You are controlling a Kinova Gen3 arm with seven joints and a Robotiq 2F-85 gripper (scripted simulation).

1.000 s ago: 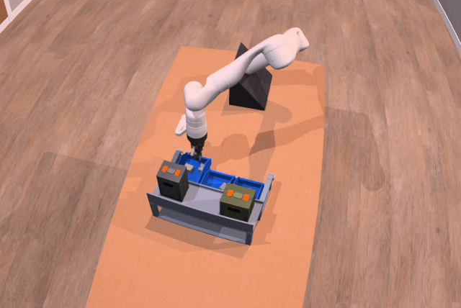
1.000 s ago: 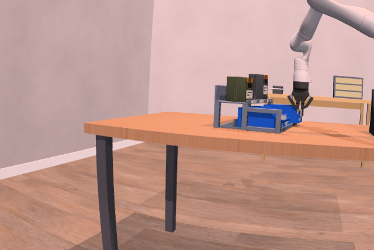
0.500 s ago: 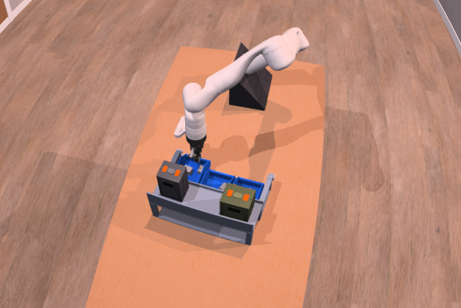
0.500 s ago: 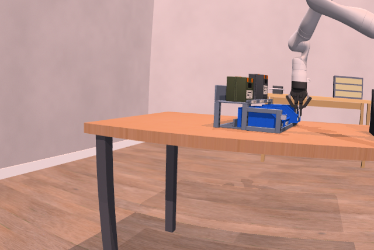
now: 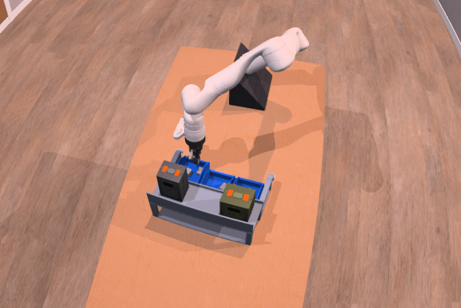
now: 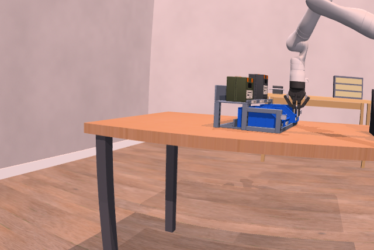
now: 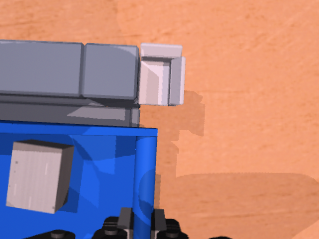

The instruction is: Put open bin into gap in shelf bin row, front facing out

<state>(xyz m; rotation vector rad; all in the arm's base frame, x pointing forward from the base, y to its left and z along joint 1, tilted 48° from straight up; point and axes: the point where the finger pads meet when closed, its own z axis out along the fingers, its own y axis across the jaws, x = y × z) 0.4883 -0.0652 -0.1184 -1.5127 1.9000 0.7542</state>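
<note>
Now: the grey block 50 mm ahead of my hand, 30 mm to the right of it and 30 mm below it. The rest, counted from my hand: grey shelf 150 mm ahead, 80 mm to the left, 10 mm above; then dark grey box 190 mm ahead, 100 mm above, 40 mm to the right; then olive box 240 mm ahead, 180 mm to the left, 90 mm above.
</note>
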